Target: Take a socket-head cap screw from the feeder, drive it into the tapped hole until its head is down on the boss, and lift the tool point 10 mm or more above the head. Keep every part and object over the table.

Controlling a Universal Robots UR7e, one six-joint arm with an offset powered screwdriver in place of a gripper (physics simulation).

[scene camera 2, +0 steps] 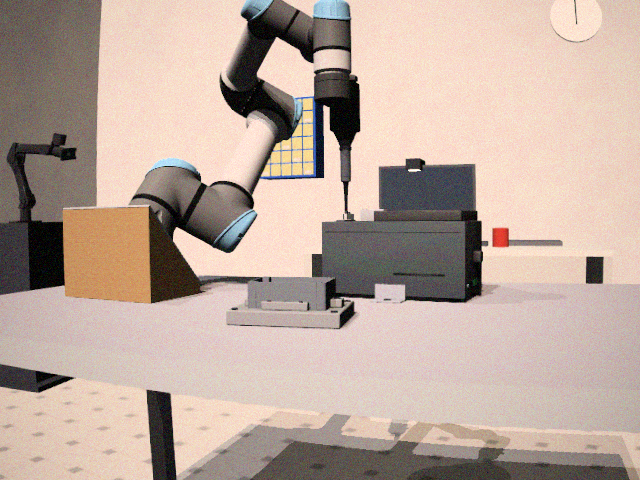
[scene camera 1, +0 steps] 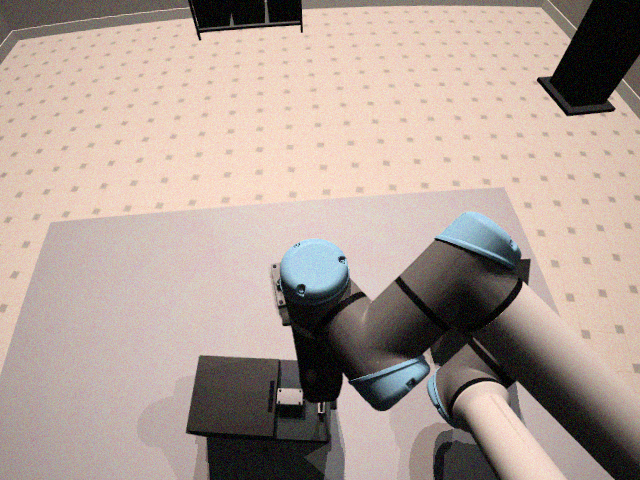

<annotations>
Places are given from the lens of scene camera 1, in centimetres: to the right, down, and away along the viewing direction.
dark feeder (scene camera 1: 302,424): -3, 36, 69
</annotations>
